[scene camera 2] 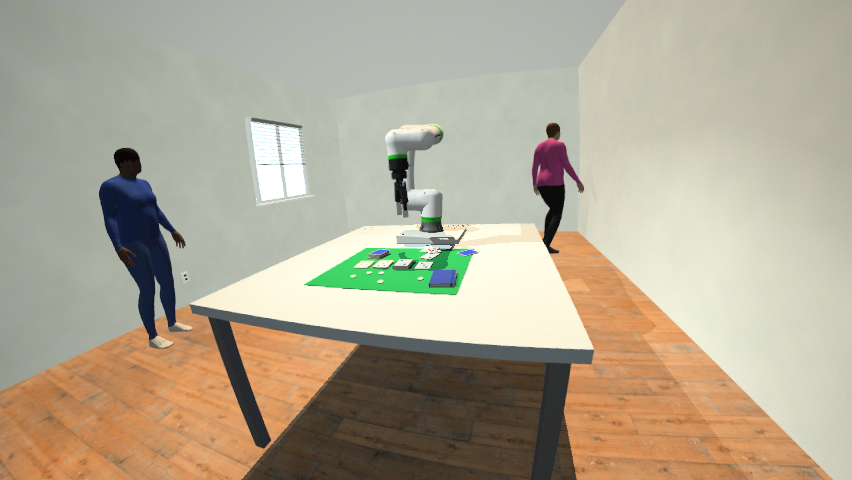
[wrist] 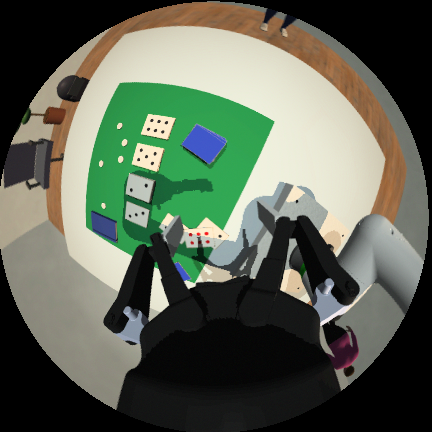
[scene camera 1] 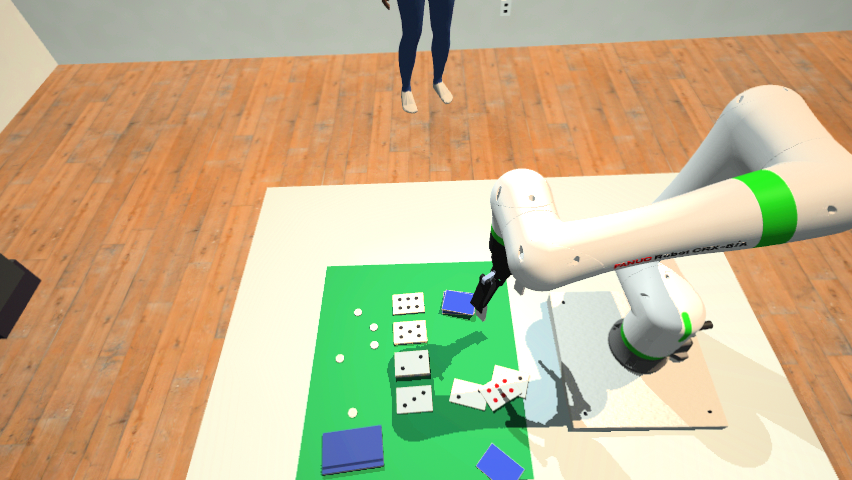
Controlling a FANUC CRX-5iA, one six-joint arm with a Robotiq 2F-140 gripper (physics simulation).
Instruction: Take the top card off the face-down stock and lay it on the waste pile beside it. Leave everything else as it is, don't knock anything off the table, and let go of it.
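Places are measured from the arm's base along level axes (x down, y ahead, z right), in centimetres.
Pixels of known places: gripper, fingertip midpoint: (scene camera 2: 402,216) (wrist: 219,216) (scene camera 1: 499,304); arm's base, link origin: (scene camera 2: 431,230) (scene camera 1: 637,345).
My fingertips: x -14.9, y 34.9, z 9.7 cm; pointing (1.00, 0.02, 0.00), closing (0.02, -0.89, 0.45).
Observation:
Ahead of a thing's pixels: the offset from my fingertips to its top centre. Level surfaces: height alone.
The face-down stock {dx +16.0, dy +7.2, dz +11.4 cm} (scene camera 1: 458,302) (scene camera 2: 378,254) (wrist: 204,144) is a blue-backed stack near the back corner of the green mat {dx +18.1 cm} (scene camera 1: 342,283) (wrist: 131,97). In the wrist view its upper cards look slightly offset. The face-up waste cards {dx +17.5, dy +2.1, dz -14.4 cm} (scene camera 1: 503,390) (scene camera 2: 429,252) (wrist: 200,237) lie loosely fanned at the mat's robot-side edge, with a red-pipped card on top. My gripper (scene camera 1: 479,310) (scene camera 2: 402,211) (wrist: 219,216) is open and empty, high above the table. In scene camera 1 its fingers overlap the stock's right edge in the picture, but scene camera 2 shows them well above it.
Several face-up card piles {dx +16.6, dy +22.9, dz -3.7 cm} (scene camera 1: 411,363) (wrist: 140,187) stand in a row, with small white discs {dx +17.7, dy +31.9, dz +8.9 cm} (scene camera 1: 373,327) beyond them. A dark blue box {dx +16.9, dy +39.5, dz -22.1 cm} (scene camera 1: 351,447) (scene camera 2: 442,277) (wrist: 104,226) and a separate blue-backed card {dx +17.8, dy +6.5, dz -31.5 cm} (scene camera 1: 499,462) (scene camera 2: 468,252) lie at the mat's far end from the stock.

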